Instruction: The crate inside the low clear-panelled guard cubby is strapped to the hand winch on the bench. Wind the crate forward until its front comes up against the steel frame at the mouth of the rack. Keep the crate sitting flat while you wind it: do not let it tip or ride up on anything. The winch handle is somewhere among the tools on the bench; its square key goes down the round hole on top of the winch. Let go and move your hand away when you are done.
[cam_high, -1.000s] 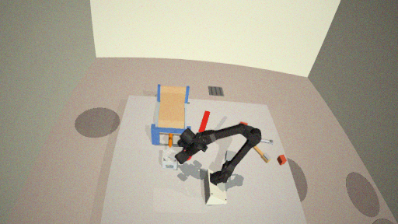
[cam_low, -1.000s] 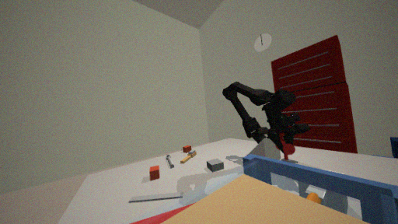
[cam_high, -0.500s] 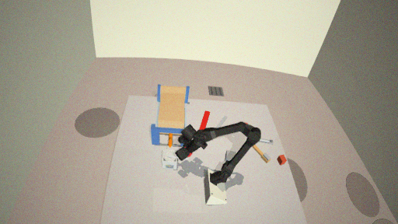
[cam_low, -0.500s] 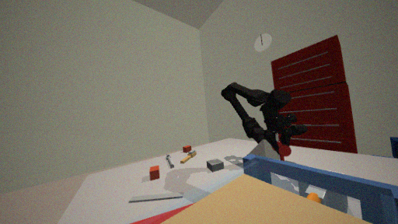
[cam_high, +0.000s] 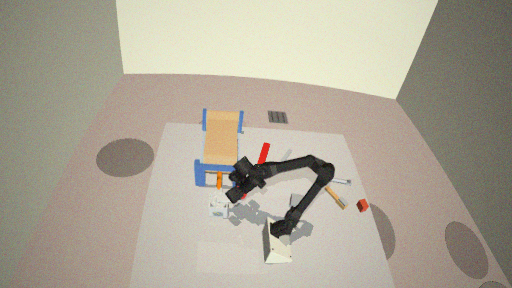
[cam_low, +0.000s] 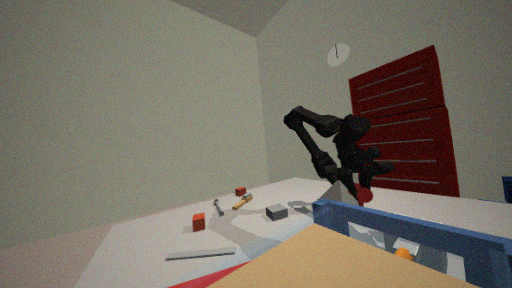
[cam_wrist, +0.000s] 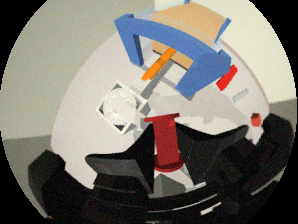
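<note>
Now: gripper tip 20 mm past the winch handle, 20 mm to the right of it and 30 mm above it. The rest, counted from my gripper tip: red knob: 10 mm behind, 10 mm to the right; blue frame: 130 mm ahead, 100 mm to the left, 20 mm below; grey winch: 40 mm behind, 80 mm to the left, 100 mm below.
</note>
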